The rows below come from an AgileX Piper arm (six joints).
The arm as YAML. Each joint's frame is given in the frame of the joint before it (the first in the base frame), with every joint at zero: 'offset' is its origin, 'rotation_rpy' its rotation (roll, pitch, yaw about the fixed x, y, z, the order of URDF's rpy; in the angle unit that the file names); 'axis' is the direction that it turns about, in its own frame. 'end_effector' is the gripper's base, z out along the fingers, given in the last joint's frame.
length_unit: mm
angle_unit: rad
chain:
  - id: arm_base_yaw
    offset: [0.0, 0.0, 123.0]
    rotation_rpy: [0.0, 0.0, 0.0]
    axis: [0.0, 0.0, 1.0]
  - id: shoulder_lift
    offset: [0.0, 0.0, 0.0]
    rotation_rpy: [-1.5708, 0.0, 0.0]
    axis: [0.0, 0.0, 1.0]
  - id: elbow
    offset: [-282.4, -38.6, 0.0]
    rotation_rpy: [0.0, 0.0, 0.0]
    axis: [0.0, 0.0, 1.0]
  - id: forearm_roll
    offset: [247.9, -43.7, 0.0]
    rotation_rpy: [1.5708, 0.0, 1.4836]
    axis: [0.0, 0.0, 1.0]
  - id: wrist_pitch
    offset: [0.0, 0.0, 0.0]
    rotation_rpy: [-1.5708, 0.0, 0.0]
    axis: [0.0, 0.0, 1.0]
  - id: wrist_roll
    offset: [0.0, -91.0, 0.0]
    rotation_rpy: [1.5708, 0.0, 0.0]
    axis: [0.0, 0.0, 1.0]
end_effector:
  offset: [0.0, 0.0, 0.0]
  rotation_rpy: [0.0, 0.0, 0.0]
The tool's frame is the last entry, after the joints.
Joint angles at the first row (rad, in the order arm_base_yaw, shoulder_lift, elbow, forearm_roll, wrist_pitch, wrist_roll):
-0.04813, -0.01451, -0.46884, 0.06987, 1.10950, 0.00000
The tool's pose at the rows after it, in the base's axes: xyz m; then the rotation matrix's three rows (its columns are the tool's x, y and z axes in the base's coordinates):
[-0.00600, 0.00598, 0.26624], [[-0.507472, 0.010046, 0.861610], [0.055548, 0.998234, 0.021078], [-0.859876, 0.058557, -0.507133]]
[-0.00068, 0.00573, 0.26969], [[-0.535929, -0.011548, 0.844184], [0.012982, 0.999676, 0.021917], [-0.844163, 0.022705, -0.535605]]
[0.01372, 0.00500, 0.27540], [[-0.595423, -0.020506, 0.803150], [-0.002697, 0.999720, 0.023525], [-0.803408, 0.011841, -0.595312]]
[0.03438, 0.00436, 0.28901], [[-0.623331, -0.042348, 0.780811], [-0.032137, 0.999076, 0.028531], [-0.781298, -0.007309, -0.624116]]
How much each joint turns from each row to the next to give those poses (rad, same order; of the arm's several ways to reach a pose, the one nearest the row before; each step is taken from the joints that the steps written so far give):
0.00006, 0.00000, -0.00496, -0.00006, -0.00002, 0.00005
-0.00008, 0.04523, -0.01181, 0.00007, 0.00005, -0.04404
0.00004, 0.10360, -0.01925, -0.00004, -0.01172, -0.01926
0.00009, 0.13101, -0.04488, 0.00637, -0.04920, -0.03701

